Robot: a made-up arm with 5 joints.
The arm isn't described. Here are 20 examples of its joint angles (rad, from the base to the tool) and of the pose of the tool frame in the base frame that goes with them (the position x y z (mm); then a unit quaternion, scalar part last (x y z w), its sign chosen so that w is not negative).
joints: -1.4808 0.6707 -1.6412 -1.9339 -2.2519
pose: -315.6 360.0 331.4 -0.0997 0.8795 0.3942 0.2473
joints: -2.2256 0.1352 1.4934 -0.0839 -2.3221
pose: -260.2 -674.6 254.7 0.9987 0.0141 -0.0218 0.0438
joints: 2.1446 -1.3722 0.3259 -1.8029 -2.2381
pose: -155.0 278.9 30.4 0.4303 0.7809 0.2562 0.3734
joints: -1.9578 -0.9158 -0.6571 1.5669 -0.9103
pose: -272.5 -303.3 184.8 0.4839 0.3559 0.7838 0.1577
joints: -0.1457 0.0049 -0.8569 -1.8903 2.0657
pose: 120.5 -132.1 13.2 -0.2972 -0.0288 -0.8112 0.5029
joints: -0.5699 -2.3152 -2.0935 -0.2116 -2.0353
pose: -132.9 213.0 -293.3 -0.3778 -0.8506 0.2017 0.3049
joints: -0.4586 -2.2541 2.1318 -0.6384 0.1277
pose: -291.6 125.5 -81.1 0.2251 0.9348 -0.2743 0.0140
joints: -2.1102 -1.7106 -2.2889 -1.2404 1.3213
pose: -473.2 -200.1 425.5 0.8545 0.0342 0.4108 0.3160
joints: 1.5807 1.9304 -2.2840 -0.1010 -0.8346
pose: -289.3 -101.1 -195.3 0.3930 -0.6131 0.5787 0.3671
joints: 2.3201 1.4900 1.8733 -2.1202 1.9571
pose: 440.7 227.2 58.3 0.2371 0.0533 -0.3354 0.9102
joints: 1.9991 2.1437 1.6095 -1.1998 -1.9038
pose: 288.9 186.4 -151.4 -0.6577 -0.4102 -0.1967 0.6004
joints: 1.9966 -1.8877 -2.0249 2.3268 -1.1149
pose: -347.8 -41.8 -83.8 -0.0386 -0.6352 0.5480 0.5429
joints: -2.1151 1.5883 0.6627 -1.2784 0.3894
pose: 160.8 64.5 4.2 0.1286 0.3194 -0.3256 0.8806
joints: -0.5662 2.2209 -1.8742 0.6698 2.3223
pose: 292.6 266.6 -141.4 -0.0465 0.3051 -0.6390 0.7046
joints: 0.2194 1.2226 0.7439 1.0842 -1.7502
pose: 50.7 159.2 392.1 0.3933 -0.1930 -0.8150 0.3792
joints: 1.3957 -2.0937 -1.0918 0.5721 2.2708
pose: -183.9 -396.8 211.4 0.2841 -0.1681 -0.9433 0.0345
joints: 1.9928 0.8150 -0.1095 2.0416 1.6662
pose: -572.0 195.1 -511.1 -0.5741 0.7333 -0.2870 0.2242
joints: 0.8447 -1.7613 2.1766 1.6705 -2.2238
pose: -746.0 203.9 117.6 -0.0483 -0.1867 0.2327 0.9532
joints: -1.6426 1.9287 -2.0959 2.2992 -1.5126
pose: -67.7 96.9 -10.9 -0.7621 0.0496 -0.2803 0.5815
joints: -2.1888 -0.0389 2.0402 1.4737 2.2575
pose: -699.4 -547.2 357.9 -0.6511 0.2430 0.6126 0.3765
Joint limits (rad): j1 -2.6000..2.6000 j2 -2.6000..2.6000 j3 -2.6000..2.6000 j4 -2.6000..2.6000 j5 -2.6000..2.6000
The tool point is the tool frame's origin. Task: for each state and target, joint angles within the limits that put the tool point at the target. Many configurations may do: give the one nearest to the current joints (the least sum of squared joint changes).
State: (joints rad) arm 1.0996 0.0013 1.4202 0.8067 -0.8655
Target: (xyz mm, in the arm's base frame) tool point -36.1 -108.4 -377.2
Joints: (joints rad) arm 1.3766 0.4882 1.9723 1.2132 -0.7421
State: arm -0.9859 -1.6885 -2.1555 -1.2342 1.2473
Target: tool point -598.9 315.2 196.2
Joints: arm -0.6887 -1.9309 -2.1407 -1.1843 1.5864
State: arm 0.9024 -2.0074 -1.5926 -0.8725 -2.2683
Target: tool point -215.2 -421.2 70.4
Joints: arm 1.3447 -1.9994 -1.9242 -0.9719 -2.3305
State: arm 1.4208 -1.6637 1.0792 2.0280 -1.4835
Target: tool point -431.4 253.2 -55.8
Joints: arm 1.1968 -1.7982 1.0733 2.0448 -1.6382
